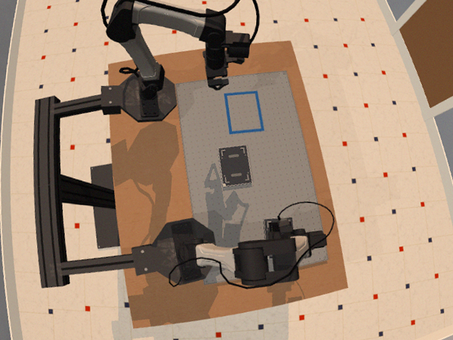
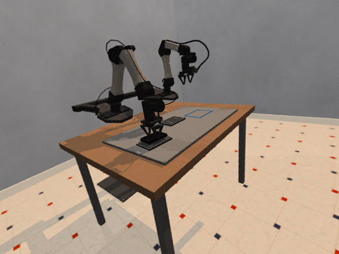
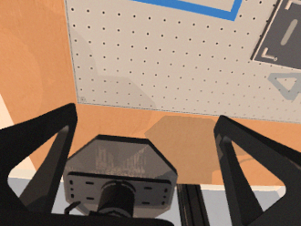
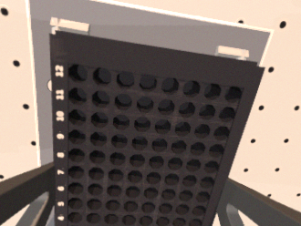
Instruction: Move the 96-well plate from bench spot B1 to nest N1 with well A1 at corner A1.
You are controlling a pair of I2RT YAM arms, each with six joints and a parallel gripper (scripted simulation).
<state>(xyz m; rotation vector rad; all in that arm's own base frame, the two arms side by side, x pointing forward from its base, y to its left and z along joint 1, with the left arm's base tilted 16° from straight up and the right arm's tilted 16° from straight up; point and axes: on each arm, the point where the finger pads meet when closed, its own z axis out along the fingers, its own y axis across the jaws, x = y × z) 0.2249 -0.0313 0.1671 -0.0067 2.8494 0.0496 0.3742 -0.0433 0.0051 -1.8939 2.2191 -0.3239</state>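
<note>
Now: the black 96-well plate 10 mm below my right hand. Round my right hand: dark nest: 90 mm behind, 340 mm to the left, 30 mm below; then nest N1: 30 mm below; then A1 label: 70 mm behind, 60 mm to the right, 30 mm below.
</note>
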